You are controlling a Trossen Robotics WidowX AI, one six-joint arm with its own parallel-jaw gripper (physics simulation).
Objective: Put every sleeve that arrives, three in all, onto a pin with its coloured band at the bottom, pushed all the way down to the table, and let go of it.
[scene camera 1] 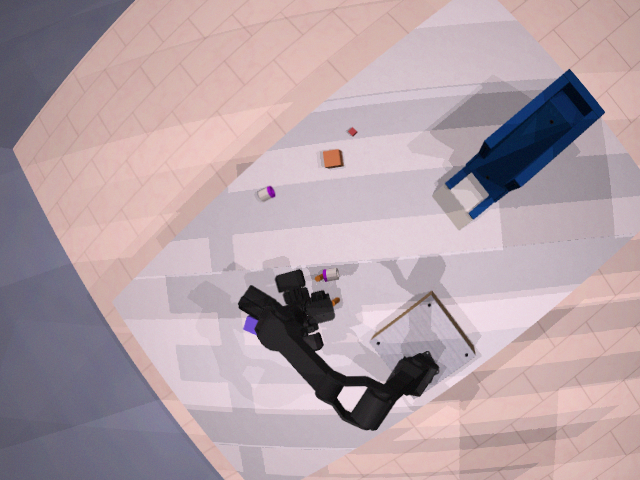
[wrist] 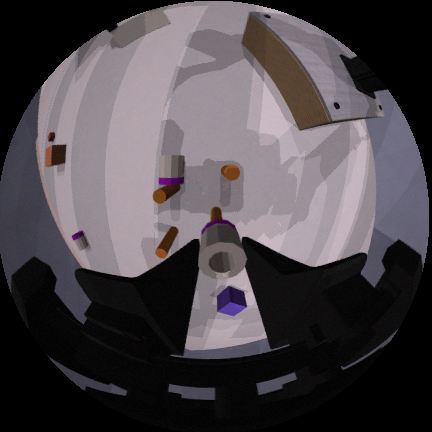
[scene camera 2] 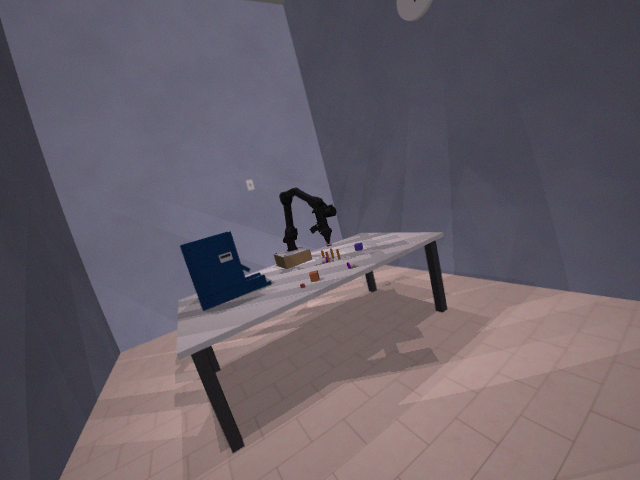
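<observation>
My gripper point(wrist: 220, 243) is shut on a grey sleeve point(wrist: 223, 254) point(scene camera 2: 328, 244), its purple band at the lower end. In scene camera 2 it is above the tops of the pins. An orange pin point(wrist: 216, 214) shows just past the band; whether its hidden top is in line with the bore I cannot tell. Other orange pins point(wrist: 231, 172) point(wrist: 160, 195) point(wrist: 162, 251) stand upright around it. A second sleeve point(scene camera 1: 331, 274) point(wrist: 171, 167) lies on its side, band beside a pin point(scene camera 1: 318, 277). A third sleeve point(scene camera 1: 265, 193) point(wrist: 81, 241) point(scene camera 2: 351, 265) lies on its side farther off.
An orange block point(scene camera 1: 332, 158) point(scene camera 2: 314, 275) point(wrist: 55, 155) and a small red cube point(scene camera 1: 352, 131) point(wrist: 51, 136) lie beyond the sleeves. A purple cube point(wrist: 231, 301) point(scene camera 1: 250, 326) point(scene camera 2: 358, 246) is near the arm. A blue chute point(scene camera 1: 496, 160) point(scene camera 2: 214, 273) stands on the table.
</observation>
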